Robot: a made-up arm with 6 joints. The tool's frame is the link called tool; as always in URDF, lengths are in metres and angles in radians. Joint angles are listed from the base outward.
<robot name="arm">
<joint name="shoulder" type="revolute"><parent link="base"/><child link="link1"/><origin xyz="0 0 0.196"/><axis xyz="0 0 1"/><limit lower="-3.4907" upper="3.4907"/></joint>
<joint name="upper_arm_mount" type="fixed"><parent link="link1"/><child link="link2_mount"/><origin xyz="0 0 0"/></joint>
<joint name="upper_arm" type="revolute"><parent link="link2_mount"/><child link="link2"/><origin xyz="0 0 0" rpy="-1.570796 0 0"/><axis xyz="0 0 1"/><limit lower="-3.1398" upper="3.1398"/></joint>
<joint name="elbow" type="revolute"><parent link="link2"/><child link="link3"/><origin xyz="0 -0.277 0" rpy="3.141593 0 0"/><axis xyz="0 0 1"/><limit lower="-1.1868" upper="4.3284"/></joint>
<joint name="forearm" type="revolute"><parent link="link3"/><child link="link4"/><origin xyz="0 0 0" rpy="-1.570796 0 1.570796"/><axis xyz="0 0 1"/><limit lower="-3.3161" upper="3.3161"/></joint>
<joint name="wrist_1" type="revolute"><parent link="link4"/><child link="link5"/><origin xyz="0 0 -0.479" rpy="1.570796 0 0"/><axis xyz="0 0 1"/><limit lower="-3.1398" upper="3.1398"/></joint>
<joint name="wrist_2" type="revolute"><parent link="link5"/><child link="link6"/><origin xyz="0 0 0.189" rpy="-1.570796 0 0"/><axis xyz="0 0 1"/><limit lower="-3.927" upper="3.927"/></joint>
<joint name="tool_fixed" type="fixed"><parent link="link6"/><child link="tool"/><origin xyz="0 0 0" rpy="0 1.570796 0"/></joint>
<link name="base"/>
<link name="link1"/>
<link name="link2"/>
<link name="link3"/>
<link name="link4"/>
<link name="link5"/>
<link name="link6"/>
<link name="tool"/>
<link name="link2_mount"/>
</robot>
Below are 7 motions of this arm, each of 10 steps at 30 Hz.
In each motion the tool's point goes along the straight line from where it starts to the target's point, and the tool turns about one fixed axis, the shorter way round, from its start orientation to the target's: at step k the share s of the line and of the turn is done. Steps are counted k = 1, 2, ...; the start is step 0. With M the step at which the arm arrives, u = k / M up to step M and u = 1 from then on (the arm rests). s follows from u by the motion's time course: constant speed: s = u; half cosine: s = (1 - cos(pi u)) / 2; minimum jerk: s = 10 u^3 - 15 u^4 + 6 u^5.
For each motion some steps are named. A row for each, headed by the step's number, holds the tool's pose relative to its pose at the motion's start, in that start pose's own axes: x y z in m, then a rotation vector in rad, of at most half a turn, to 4 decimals.
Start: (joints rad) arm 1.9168 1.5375 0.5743 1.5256 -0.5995 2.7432
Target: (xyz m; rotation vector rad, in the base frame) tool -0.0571 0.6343 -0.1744 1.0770 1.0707 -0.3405
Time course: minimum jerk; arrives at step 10
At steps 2, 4, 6, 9, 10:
2: 0.0064 -0.0038 0.0089 0.0328 -0.0176 -0.0165
4: 0.0353 -0.0208 0.0487 0.1797 -0.0962 -0.0902
6: 0.0759 -0.0448 0.1047 0.3864 -0.2069 -0.1939
9: 0.1102 -0.0650 0.1521 0.5612 -0.3005 -0.2817
10: 0.1111 -0.0656 0.1534 0.5660 -0.3031 -0.2841

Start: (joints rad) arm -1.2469 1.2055 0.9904 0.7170 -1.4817 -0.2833
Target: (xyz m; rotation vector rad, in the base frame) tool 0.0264 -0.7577 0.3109 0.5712 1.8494 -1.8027
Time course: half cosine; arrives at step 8
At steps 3, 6, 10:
3: 0.0162 -0.0173 -0.0046 0.0137 0.0347 -0.0613
6: 0.0448 -0.0480 -0.0127 0.0378 0.0959 -0.1695
10: 0.0525 -0.0562 -0.0149 0.0443 0.1124 -0.1985

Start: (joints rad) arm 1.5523 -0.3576 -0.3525 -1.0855 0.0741 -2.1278
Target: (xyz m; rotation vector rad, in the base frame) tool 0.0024 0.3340 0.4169 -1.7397 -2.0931 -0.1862
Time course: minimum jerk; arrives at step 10
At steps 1, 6, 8, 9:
1: -0.0004 -0.0008 -0.0010 0.0013 0.0028 -0.0023
6: -0.0340 -0.0667 -0.0829 0.1004 0.2259 -0.1850
8: -0.0469 -0.0920 -0.1144 0.1385 0.3118 -0.2554
9: -0.0494 -0.0968 -0.1204 0.1458 0.3282 -0.2688

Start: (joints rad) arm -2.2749 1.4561 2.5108 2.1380 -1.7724 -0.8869
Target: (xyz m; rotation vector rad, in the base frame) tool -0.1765 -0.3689 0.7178 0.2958 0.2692 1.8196
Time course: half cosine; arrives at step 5
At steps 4, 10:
4: -0.0138 0.0124 -0.0100 -0.1049 0.0151 -0.0209
10: -0.0152 0.0137 -0.0110 -0.1160 0.0166 -0.0231

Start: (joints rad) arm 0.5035 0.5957 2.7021 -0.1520 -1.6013 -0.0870
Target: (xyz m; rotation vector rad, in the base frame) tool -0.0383 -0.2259 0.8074 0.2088 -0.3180 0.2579
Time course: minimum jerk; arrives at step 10
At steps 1, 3, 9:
1: -0.0008 0.0002 0.0000 -0.0001 0.0010 -0.0036
3: -0.0143 0.0034 -0.0005 -0.0018 0.0196 -0.0682
9: -0.0869 0.0206 -0.0028 -0.0111 0.1194 -0.4147

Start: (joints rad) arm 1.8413 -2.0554 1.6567 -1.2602 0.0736 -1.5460
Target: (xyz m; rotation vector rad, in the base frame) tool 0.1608 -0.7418 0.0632 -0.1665 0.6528 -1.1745
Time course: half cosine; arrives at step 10
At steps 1, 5, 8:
1: -0.0013 -0.0030 0.0014 -0.0041 -0.0035 -0.0040
5: -0.0273 -0.0613 0.0277 -0.0837 -0.0712 -0.0808
8: -0.0493 -0.1109 0.0501 -0.1515 -0.1288 -0.1462

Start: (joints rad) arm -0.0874 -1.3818 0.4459 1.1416 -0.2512 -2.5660
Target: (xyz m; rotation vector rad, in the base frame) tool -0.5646 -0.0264 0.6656 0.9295 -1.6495 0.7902
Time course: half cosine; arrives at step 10
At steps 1, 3, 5, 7, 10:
1: -0.0001 0.0000 -0.0001 -0.0072 0.0005 0.0001
3: -0.0005 0.0002 -0.0005 -0.0603 0.0044 0.0009
5: -0.0013 0.0004 -0.0012 -0.1462 0.0108 0.0022
7: -0.0021 0.0006 -0.0019 -0.2321 0.0171 0.0035
10: -0.0027 0.0008 -0.0025 -0.2924 0.0216 0.0044

